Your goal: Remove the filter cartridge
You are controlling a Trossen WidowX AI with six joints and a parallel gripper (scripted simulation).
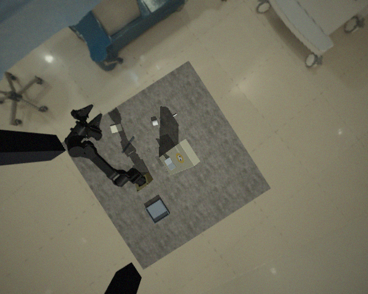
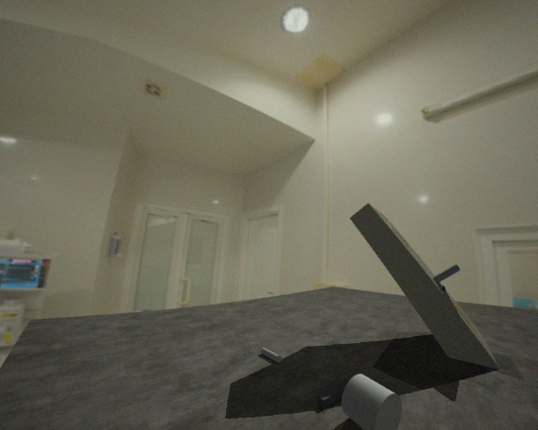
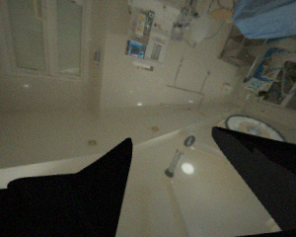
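Now: the round filter cartridge 19 cm ahead of my gripper tip, 41 cm to the right of it and 39 cm below it. The rest, counted from my gripper tip: cream card: 15 cm behind, 8 cm to the left, 60 cm below; then white pin: 32 cm ahead, 9 cm to the right, 60 cm below; then service panel: 14 cm ahead, 41 cm to the right, 46 cm below.
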